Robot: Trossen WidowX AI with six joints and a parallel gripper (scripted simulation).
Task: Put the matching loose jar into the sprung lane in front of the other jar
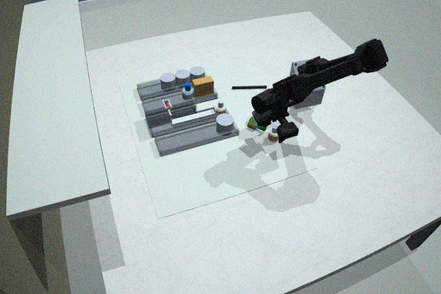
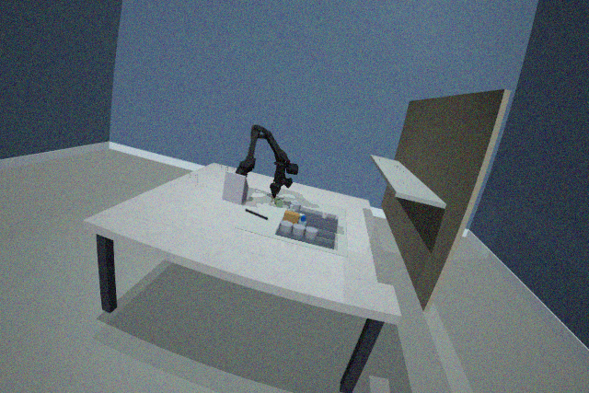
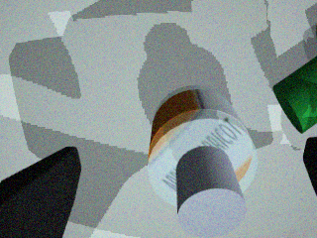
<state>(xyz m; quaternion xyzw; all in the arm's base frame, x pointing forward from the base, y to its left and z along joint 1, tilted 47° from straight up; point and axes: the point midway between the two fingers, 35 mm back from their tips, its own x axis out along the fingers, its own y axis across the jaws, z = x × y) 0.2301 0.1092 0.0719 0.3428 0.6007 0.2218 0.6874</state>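
Right now my gripper tip is 320 mm to the left of the tan box, 110 mm short of it and 10 mm below it. Round my gripper tip: grey shelf unit (250 mm ahead, 230 mm to the right, 10 mm below); red mark (290 mm ahead, 250 mm to the right, 40 mm above); black bar (270 mm to the right, 70 mm behind, 20 mm below).
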